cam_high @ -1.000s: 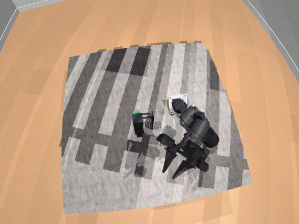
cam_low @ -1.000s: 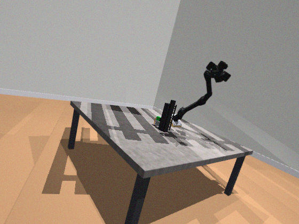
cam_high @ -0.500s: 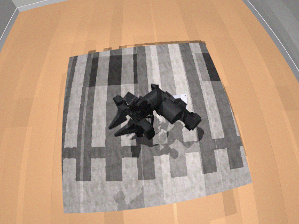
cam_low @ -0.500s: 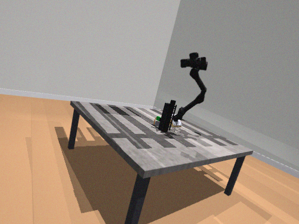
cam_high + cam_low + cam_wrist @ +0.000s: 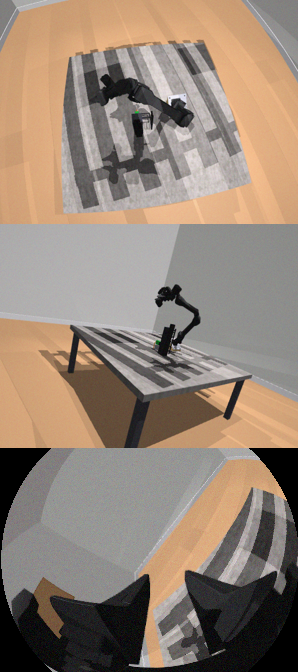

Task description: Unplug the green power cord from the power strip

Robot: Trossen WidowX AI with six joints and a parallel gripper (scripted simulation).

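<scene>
The green plug is 360 mm below my gripper tip, 200 mm behind it and 20 mm to the right of it. Also, from my gripper tip: black strip (310 mm below, 190 mm behind, 70 mm to the left).
</scene>
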